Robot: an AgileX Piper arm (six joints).
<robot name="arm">
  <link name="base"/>
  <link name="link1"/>
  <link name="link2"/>
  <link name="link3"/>
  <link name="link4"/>
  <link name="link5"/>
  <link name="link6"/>
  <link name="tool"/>
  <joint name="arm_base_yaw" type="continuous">
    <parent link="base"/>
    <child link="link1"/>
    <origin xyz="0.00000 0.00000 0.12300" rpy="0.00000 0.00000 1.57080"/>
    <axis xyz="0 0 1"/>
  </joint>
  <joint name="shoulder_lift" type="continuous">
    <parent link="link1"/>
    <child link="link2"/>
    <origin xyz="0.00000 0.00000 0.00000" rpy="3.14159 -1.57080 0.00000"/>
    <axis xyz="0 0 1"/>
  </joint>
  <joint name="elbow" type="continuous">
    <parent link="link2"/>
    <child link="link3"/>
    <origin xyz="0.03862 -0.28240 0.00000" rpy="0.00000 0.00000 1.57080"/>
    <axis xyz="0 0 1"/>
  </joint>
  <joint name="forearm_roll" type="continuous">
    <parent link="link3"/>
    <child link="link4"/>
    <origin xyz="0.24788 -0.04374 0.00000" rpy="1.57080 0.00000 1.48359"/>
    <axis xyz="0 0 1"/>
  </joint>
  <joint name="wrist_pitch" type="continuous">
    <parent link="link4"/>
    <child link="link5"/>
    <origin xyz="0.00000 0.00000 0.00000" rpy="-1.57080 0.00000 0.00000"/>
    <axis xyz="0 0 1"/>
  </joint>
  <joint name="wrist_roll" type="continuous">
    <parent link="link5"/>
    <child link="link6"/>
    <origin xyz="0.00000 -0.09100 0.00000" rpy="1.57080 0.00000 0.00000"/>
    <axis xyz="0 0 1"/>
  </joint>
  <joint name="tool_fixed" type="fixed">
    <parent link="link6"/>
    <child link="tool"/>
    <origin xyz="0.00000 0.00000 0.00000"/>
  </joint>
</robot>
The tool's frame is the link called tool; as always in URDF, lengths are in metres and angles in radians. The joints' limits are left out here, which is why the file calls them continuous.
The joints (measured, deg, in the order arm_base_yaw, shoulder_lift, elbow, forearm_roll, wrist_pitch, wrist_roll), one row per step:
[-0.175, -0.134, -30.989, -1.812, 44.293, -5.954]
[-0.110, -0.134, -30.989, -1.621, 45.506, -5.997]
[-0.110, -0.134, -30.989, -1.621, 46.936, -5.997]
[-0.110, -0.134, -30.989, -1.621, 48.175, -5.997]
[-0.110, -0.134, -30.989, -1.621, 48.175, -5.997]
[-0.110, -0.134, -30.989, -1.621, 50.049, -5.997]
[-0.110, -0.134, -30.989, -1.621, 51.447, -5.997]
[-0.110, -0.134, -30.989, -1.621, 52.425, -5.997]
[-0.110, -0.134, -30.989, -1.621, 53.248, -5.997]
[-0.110, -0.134, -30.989, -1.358, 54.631, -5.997]
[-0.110, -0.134, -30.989, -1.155, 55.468, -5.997]
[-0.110, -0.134, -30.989, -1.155, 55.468, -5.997]
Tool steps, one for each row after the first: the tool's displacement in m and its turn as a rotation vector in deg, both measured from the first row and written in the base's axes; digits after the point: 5 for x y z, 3 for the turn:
[-0.00029, 0.00017, -0.00191, 0.136, 1.213, 0.155]
[-0.00069, 0.00013, -0.00414, 0.165, 2.642, 0.121]
[-0.00108, 0.00009, -0.00607, 0.190, 3.881, 0.091]
[-0.00108, 0.00009, -0.00607, 0.190, 3.881, 0.091]
[-0.00175, 0.00004, -0.00897, 0.228, 5.754, 0.046]
[-0.00231, 0.00000, -0.01112, 0.256, 7.151, 0.013]
[-0.00273, -0.00003, -0.01261, 0.276, 8.129, -0.010]
[-0.00311, -0.00005, -0.01387, 0.292, 8.951, -0.030]
[-0.00377, 0.00025, -0.01596, 0.518, 10.334, 0.111]
[-0.00420, 0.00050, -0.01723, 0.686, 11.170, 0.227]
[-0.00420, 0.00050, -0.01723, 0.686, 11.170, 0.227]

